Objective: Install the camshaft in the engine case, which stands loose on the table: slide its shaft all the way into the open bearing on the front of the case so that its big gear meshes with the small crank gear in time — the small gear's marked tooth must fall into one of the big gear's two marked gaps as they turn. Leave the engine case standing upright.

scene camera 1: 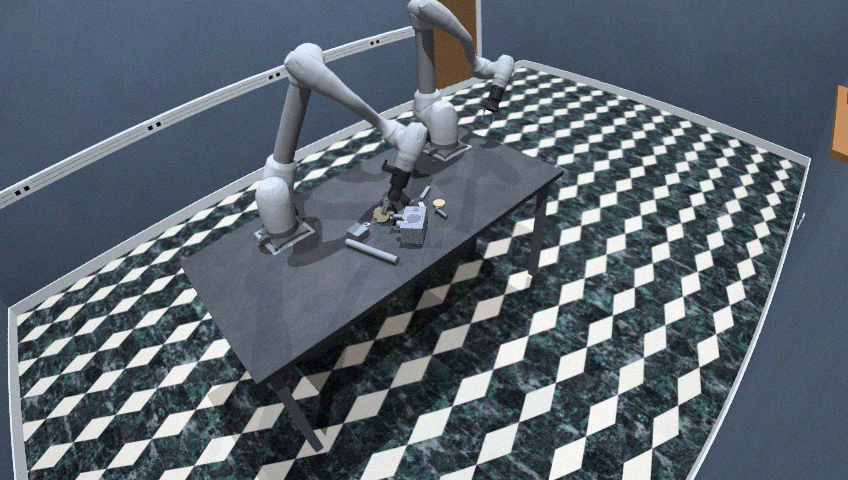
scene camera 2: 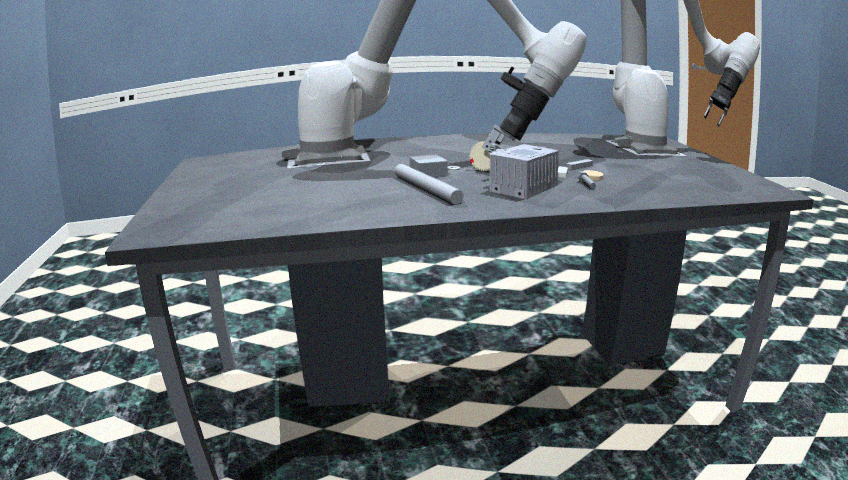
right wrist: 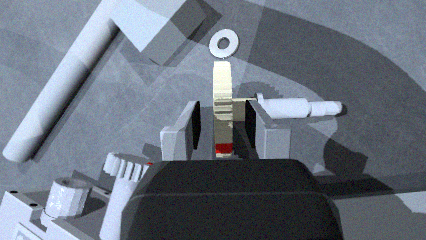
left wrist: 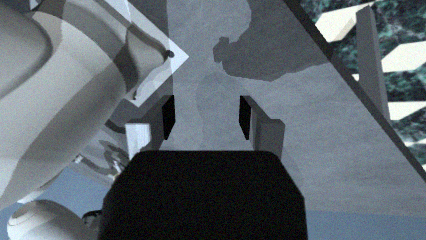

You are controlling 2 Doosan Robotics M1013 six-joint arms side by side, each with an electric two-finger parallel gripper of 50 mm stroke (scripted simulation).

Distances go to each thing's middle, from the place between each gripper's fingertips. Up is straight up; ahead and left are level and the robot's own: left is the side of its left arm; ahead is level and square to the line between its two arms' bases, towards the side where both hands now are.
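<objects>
My left hand (scene camera 2: 711,121) is 80 mm above the small crank gear (right wrist: 126,166), 890 mm to the left of it and 230 mm short of it.
From my right hand (scene camera 2: 487,150), the gear is 2 cm to the right and 7 cm ahead.
</objects>
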